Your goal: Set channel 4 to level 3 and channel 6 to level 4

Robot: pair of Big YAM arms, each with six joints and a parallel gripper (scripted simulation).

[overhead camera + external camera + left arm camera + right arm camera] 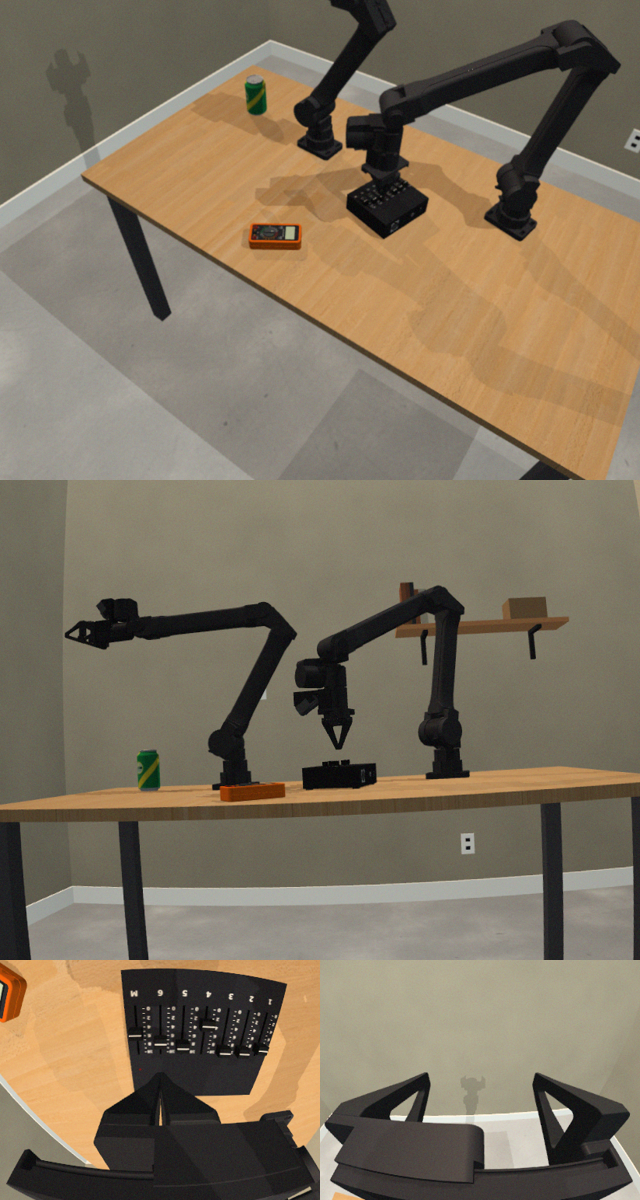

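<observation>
My left hand is 10 mm past the channel 6 fader cap, 20 mm to the left of it and 40 mm above it. Also, from my left hand: M fader cap 10 mm ahead, 30 mm to the right, 40 mm below; channel 4 fader cap 50 mm behind, 20 mm to the right, 40 mm below; channel 5 fader cap 30 mm behind, 10 mm to the right, 40 mm below.
</observation>
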